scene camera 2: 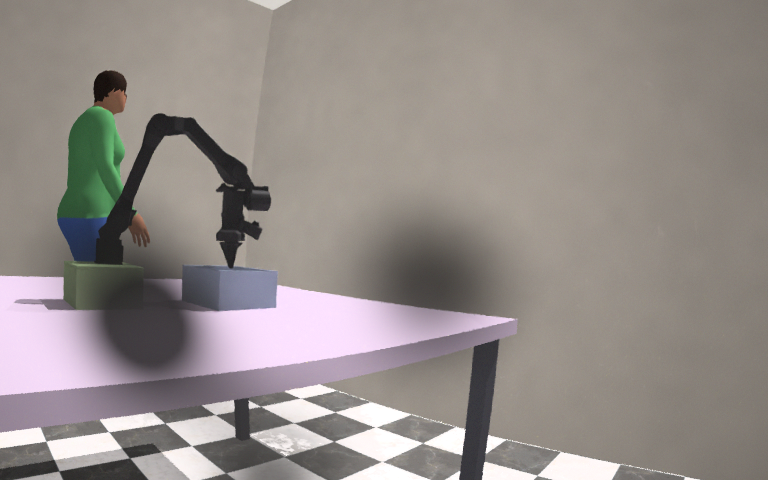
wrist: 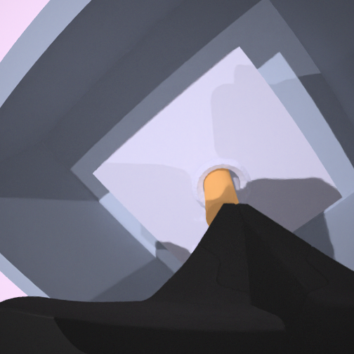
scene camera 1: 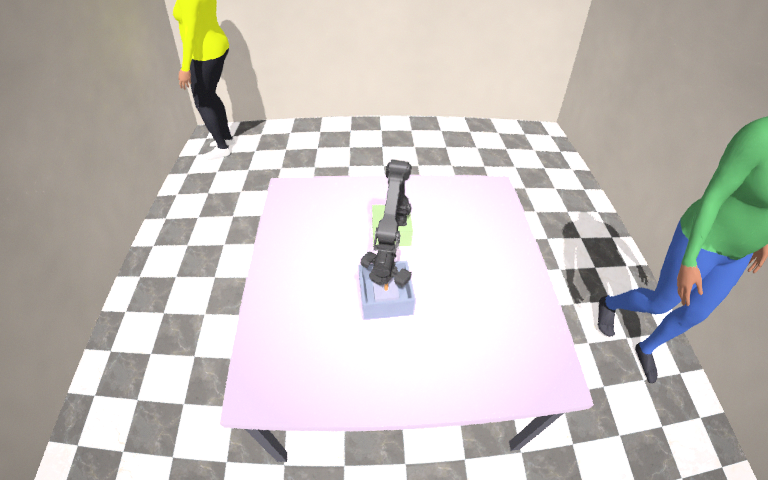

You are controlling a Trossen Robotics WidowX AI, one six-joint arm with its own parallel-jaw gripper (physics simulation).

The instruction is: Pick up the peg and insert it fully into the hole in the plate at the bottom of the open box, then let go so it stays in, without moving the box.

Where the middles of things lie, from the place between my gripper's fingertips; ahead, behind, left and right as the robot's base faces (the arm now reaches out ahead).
Scene:
I see the blue-grey box [scene camera 2: 220, 288] 50 mm below my hand. The rest, counted from my hand: orange peg [wrist: 218, 188]: 50 mm below; pale plate [wrist: 229, 117]: 60 mm below.

